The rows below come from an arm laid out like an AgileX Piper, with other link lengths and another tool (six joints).
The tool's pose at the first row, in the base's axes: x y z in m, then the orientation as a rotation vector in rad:
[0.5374 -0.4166 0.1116 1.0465 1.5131 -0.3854]
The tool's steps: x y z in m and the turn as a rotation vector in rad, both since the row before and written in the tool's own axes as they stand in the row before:
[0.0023 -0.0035 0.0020 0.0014 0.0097 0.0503]
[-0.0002 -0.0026 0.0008 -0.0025 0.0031 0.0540]
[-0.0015 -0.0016 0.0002 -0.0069 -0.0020 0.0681]
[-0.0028 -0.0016 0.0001 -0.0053 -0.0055 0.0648]
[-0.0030 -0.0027 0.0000 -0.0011 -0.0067 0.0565]
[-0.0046 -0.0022 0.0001 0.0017 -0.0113 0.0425]
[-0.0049 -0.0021 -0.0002 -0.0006 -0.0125 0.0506]
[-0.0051 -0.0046 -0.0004 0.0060 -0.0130 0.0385]
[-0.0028 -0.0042 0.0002 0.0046 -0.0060 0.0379]
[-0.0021 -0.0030 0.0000 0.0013 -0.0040 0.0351]
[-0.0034 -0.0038 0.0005 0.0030 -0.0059 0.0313]
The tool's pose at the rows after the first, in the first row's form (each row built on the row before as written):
[0.5361 -0.4191 0.1079 1.0868 1.4924 -0.3467]
[0.5346 -0.4211 0.1069 1.1239 1.4630 -0.3055]
[0.5332 -0.4227 0.1075 1.1649 1.4198 -0.2537]
[0.5314 -0.4249 0.1091 1.2028 1.3746 -0.2074]
[0.5286 -0.4276 0.1101 1.2374 1.3330 -0.1707]
[0.5256 -0.4310 0.1124 1.2635 1.2960 -0.1486]
[0.5223 -0.4343 0.1149 1.2918 1.2522 -0.1199]
[0.5169 -0.4385 0.1158 1.3177 1.2161 -0.1045]
[0.5130 -0.4416 0.1149 1.3429 1.1859 -0.0841]
[0.5101 -0.4437 0.1143 1.3636 1.1587 -0.0624]
[0.5063 -0.4471 0.1137 1.3830 1.1325 -0.0457]

